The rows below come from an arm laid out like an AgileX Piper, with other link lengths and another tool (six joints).
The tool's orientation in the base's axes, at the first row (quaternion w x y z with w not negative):
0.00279, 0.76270, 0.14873, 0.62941
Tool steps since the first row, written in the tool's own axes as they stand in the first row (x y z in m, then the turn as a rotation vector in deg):
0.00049, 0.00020, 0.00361, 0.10, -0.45, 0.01
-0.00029, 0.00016, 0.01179, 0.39, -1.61, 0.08
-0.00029, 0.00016, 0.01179, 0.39, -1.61, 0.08
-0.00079, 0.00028, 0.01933, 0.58, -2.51, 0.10
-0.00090, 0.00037, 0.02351, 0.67, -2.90, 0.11
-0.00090, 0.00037, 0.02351, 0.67, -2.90, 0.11
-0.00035, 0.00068, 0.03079, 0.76, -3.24, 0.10
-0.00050, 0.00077, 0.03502, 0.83, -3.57, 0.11
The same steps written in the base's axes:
0.00359, 0.00058, -0.00024, -0.07, 0.45, 0.01
0.01132, 0.00194, -0.00270, -0.22, 1.64, 0.05
0.01132, 0.00194, -0.00270, -0.22, 1.64, 0.05
0.01851, 0.00309, -0.00472, -0.37, 2.55, 0.05
0.02253, 0.00374, -0.00567, -0.43, 2.95, 0.06
0.02253, 0.00374, -0.00567, -0.43, 2.95, 0.06
0.02968, 0.00490, -0.00660, -0.50, 3.29, 0.09
0.03374, 0.00556, -0.00760, -0.56, 3.62, 0.09

